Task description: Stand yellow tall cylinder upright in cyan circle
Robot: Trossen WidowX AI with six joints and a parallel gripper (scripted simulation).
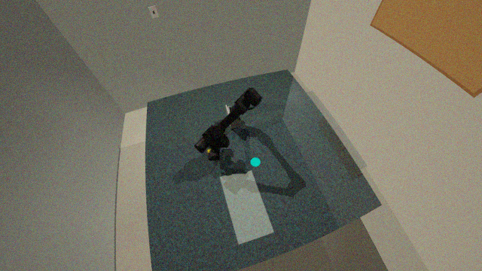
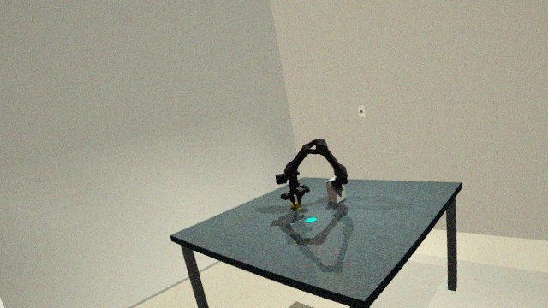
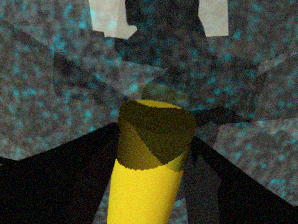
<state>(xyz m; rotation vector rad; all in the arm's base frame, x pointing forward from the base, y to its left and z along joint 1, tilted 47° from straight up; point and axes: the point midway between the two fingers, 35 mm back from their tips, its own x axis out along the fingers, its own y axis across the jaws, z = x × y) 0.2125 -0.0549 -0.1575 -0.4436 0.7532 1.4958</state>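
Right now the cyan circle is 110 mm ahead of my gripper tip, 220 mm to the left of it and 10 mm below it. Also, from my gripper tip: yellow tall cylinder: 20 mm to the right.
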